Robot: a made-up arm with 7 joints.
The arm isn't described. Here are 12 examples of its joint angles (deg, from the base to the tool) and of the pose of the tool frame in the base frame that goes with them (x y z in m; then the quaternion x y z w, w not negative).
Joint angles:
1: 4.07 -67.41 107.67 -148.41 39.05 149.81 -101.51
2: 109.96 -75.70 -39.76 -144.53 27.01 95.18 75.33
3: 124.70 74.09 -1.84 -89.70 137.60 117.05 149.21
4: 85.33 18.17 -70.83 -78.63 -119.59 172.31 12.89
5: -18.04 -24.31 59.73 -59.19 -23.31 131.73 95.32
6: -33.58 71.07 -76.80 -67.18 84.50 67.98 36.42
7: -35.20 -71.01 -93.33 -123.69 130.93 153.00 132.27
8: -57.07 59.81 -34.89 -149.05 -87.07 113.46 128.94
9: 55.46 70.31 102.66 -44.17 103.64 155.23 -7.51
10: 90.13 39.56 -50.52 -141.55 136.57 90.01 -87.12
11: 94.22 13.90 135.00 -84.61 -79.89 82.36 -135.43
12: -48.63 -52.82 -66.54 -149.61 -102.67 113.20 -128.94
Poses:
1: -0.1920 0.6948 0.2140 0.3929 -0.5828 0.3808 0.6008
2: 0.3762 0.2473 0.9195 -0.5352 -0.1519 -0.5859 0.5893
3: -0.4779 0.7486 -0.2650 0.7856 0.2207 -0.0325 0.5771
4: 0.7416 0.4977 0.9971 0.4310 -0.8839 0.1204 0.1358
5: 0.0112 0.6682 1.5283 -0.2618 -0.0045 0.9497 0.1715
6: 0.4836 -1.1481 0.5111 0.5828 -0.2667 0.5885 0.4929
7: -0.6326 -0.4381 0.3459 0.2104 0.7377 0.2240 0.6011
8: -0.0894 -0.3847 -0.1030 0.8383 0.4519 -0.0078 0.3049
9: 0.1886 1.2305 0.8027 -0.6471 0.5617 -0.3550 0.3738
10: 0.5583 0.3997 0.1734 0.1154 0.0359 -0.9077 0.4019
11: -0.5826 -0.4544 1.2673 -0.5499 -0.0018 -0.7257 0.4135
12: -0.2678 -0.4493 0.5850 -0.2430 -0.3663 -0.4137 0.7973
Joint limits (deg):
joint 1: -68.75..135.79
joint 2: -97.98..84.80
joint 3: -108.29..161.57
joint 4: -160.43..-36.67
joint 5: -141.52..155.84
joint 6: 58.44..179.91
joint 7: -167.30..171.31
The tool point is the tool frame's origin. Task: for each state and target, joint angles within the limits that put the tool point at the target. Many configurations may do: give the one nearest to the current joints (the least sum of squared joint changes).
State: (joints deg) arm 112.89 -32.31 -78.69 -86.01 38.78 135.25 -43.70
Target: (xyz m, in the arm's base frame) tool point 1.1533 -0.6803 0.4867
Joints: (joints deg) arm 128.82 -80.51 -100.11 -44.84 40.78 125.04 -31.80
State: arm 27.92 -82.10 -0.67 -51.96 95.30 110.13 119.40
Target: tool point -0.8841 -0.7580 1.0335
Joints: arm 42.32 -80.61 2.73 -36.67 90.36 100.52 103.72
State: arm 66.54 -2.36 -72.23 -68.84 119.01 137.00 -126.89
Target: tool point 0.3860 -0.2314 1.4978
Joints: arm 56.75 -27.39 -37.15 -64.46 121.62 144.21 -128.12
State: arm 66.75 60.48 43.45 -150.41 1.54 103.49 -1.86
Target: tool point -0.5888 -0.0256 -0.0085
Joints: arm 99.18 81.31 50.94 -148.06 1.91 104.13 -0.65
